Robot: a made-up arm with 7 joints.
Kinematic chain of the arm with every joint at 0, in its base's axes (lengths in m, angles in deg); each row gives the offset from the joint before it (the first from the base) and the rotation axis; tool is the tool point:
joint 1: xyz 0 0 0.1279 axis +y
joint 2: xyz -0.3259 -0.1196 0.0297 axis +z
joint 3: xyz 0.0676 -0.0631 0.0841 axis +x
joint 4: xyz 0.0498 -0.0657 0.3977 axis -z
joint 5: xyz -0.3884 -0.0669 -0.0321 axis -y
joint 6: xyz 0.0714 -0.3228 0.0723 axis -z
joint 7: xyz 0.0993 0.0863 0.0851 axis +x
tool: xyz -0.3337 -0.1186 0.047
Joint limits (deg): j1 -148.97..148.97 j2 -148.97..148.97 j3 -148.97..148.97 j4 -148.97..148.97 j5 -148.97..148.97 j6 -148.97..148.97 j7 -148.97..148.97
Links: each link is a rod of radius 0.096 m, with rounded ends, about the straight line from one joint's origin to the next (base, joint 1, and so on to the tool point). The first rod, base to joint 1, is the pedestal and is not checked.
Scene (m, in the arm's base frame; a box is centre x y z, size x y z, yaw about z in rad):
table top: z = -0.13
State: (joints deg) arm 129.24 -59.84 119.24 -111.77 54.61 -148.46 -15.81
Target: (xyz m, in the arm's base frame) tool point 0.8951 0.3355 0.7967
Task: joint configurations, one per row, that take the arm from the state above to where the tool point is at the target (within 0.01 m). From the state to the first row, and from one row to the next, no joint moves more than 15 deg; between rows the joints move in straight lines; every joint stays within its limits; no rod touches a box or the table.
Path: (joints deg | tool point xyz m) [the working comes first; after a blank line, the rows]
Joints at the target: 148.97 -148.97 71.03 -57.90 15.63 -148.97 10.83
Straight joint move there: clear.

1: 132.53 -74.70 111.21 -102.79 48.11 -148.54 -11.37 | 0.1803 -0.9420 0.9811
2: 135.82 -89.55 103.17 -93.81 41.62 -148.63 -6.93 | 0.4450 -0.7523 1.1089
3: 139.10 -104.40 95.14 -84.83 35.12 -148.71 -2.49 | 0.6719 -0.4968 1.1463
4: 142.39 -119.26 87.10 -75.86 28.63 -148.80 1.95 | 0.8326 -0.2079 1.0952
5: 145.68 -134.12 79.07 -66.88 22.13 -148.88 6.39 | 0.9086 0.0797 0.9710
6: 148.97 -148.97 71.03 -57.90 15.63 -148.97 10.83 | 0.8952 0.3355 0.7966

